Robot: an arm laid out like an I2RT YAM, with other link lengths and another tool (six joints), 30 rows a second.
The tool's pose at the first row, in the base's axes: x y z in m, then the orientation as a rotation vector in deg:
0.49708 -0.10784 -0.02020 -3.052 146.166 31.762
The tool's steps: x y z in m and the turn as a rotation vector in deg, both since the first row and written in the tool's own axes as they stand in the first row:
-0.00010 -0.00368 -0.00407 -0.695 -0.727 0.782
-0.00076 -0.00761 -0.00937 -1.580 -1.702 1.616
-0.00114 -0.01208 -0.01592 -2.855 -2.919 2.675
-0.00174 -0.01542 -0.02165 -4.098 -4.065 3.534
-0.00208 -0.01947 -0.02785 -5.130 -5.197 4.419
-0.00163 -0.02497 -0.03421 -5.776 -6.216 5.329
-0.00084 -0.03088 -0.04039 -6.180 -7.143 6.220
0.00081 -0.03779 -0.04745 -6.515 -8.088 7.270
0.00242 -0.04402 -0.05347 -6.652 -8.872 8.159
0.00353 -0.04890 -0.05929 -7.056 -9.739 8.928
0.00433 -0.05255 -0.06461 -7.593 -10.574 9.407
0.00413 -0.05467 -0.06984 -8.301 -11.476 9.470
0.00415 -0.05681 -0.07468 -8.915 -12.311 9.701
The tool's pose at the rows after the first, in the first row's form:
0.49572 -0.11283 -0.01836 -2.095 145.396 32.868
0.49428 -0.11858 -0.01538 -1.073 144.328 34.198
0.49207 -0.12529 -0.01177 0.157 142.927 36.059
0.49028 -0.13066 -0.00827 1.117 141.553 37.791
0.48815 -0.13685 -0.00479 2.173 140.239 39.250
0.48546 -0.14438 -0.00213 3.356 139.141 40.239
0.48263 -0.15218 0.00006 4.567 138.195 40.926
0.47877 -0.16119 0.00213 5.998 137.255 41.575
0.47536 -0.16917 0.00367 7.248 136.512 41.940
0.47228 -0.17587 0.00581 8.272 135.586 42.570
0.46953 -0.18126 0.00817 8.877 134.624 43.256
0.46747 -0.18529 0.01155 8.922 133.513 43.982
0.46540 -0.18917 0.01450 9.191 132.504 44.659

